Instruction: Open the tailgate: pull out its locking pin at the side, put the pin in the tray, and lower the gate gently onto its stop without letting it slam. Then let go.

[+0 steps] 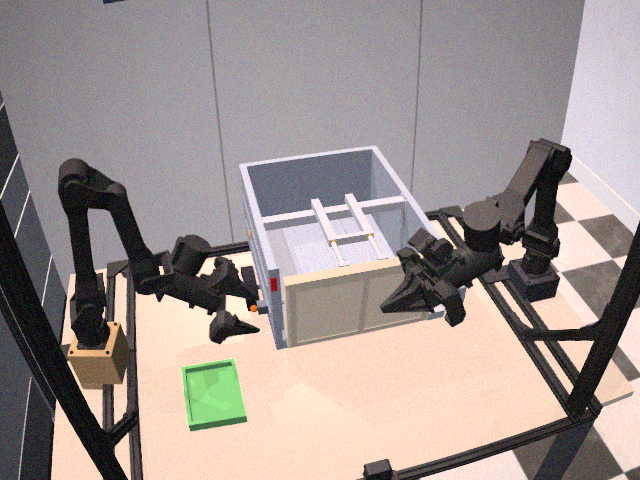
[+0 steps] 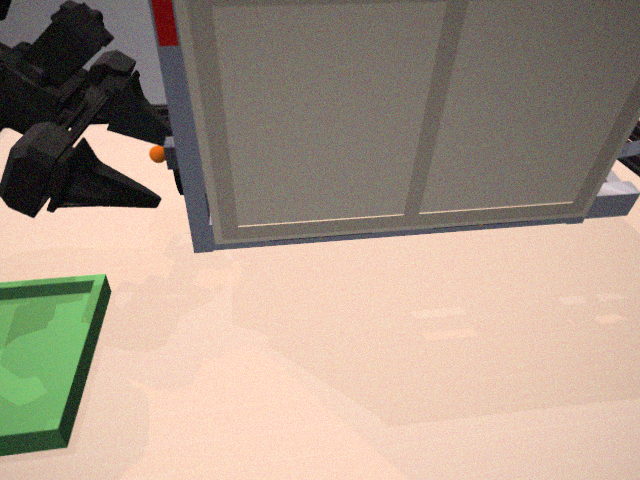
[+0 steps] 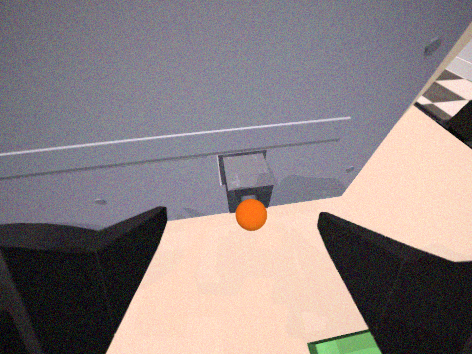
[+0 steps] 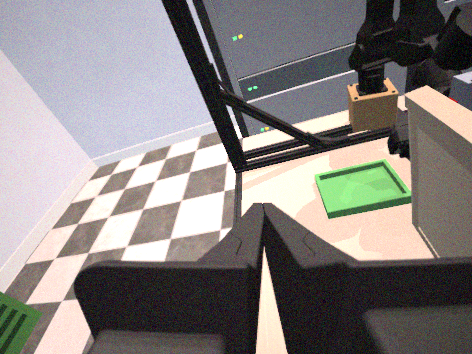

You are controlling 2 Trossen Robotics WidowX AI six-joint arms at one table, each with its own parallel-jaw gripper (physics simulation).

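Frame: origin at the left arm's base, x ahead, y left, z up, level; millimetres.
Seen in the pictures: left gripper, fingertip midpoint: (image 1: pixel 259 314) (image 2: pixel 173 173) (image 3: pixel 243 216); right gripper, fingertip midpoint: (image 1: pixel 381 309) (image 4: pixel 261 211); left arm's base, link origin: (image 1: pixel 93 338) (image 4: pixel 370 88); right arm's base, link origin: (image 1: pixel 534 268).
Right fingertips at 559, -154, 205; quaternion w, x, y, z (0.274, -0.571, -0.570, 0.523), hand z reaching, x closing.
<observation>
Pixels of each thing's middle, then the offset from my right fingertips to it, as dx, dy, dz. "*": a spot on its surface instead. Level surfaces: height alone.
- grey block, surface spot: (image 3: pixel 248 172) * -205, +226, -185
- green tray, body centre: (image 2: pixel 9 356) (image 1: pixel 212 393) (image 4: pixel 358 187) -313, +87, -303
- grey truck bed, surface spot: (image 1: pixel 258 227) * -200, +279, -34
- table, surface height: dz -314
The beige tailgate (image 1: pixel 323 310) (image 2: pixel 325 113) (image 4: pixel 440 170) stands upright at the truck bed's near end. The locking pin's orange ball (image 1: pixel 253 308) (image 2: pixel 157 153) (image 3: pixel 251 215) sticks out of a grey block (image 3: pixel 248 172) on the bed's left side; its shaft is mostly hidden. My left gripper (image 1: pixel 257 316) (image 2: pixel 163 172) (image 3: pixel 243 216) is open, its fingers on either side of the ball, apart from it. My right gripper (image 1: pixel 383 308) (image 4: pixel 261 211) is shut and empty, in front of the gate's right half; contact is unclear. The green tray (image 1: pixel 218 424) (image 2: pixel 86 361) (image 4: pixel 370 207) holds no pin.
The grey truck bed (image 1: pixel 258 227) has two slim struts (image 1: pixel 324 222) (image 1: pixel 359 215) running toward the gate. Black frame rails (image 1: pixel 132 361) (image 1: pixel 516 310) border the table (image 1: pixel 336 413). The left arm stands on a wooden block (image 1: pixel 99 367) (image 4: pixel 374 111).
</observation>
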